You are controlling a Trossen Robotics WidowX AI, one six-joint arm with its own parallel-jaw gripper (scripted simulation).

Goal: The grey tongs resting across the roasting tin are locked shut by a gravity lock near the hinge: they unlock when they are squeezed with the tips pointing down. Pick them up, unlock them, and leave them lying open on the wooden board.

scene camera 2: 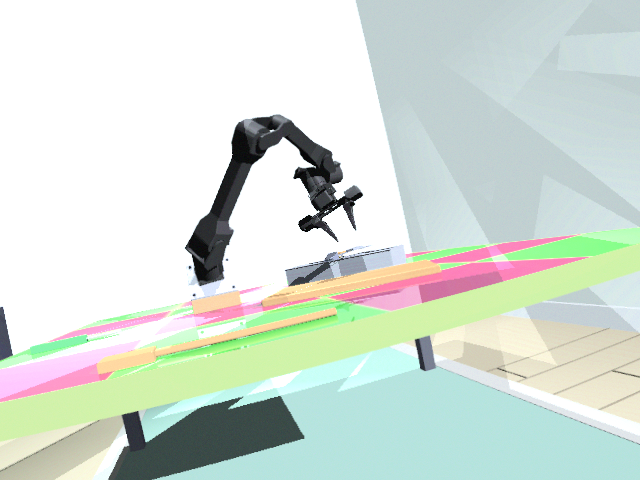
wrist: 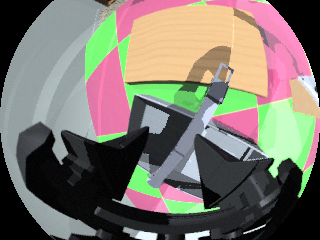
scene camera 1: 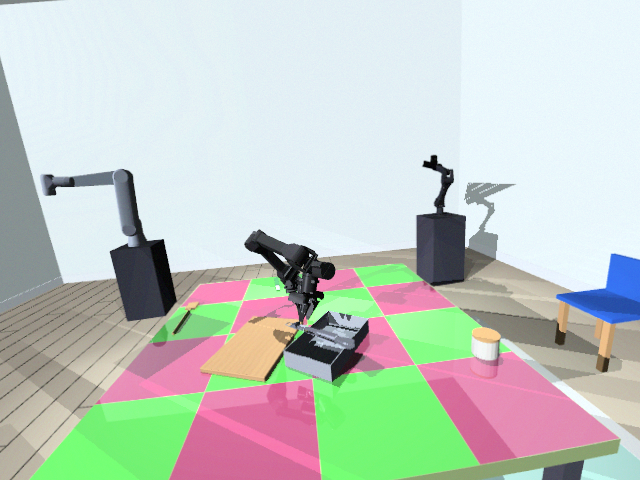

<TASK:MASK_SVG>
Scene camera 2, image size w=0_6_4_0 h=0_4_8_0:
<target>my gripper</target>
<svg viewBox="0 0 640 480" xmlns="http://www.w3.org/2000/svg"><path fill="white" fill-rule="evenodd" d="M323 181L308 191L310 202L318 213L314 216L307 215L298 221L298 226L304 232L309 232L313 228L321 228L339 242L328 224L322 221L322 218L342 206L352 227L356 231L353 206L356 205L355 201L363 197L364 194L357 185L353 185L344 191L345 195L337 200L334 195L337 190L330 181Z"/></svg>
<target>wooden-handled tool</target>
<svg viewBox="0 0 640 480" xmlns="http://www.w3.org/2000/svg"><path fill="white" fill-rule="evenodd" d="M337 311L336 308L331 308L178 345L170 345L157 349L157 346L152 346L122 354L118 353L104 357L96 366L98 374L144 365L155 362L157 357L180 351L188 351L290 325L298 325L335 316Z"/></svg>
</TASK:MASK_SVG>
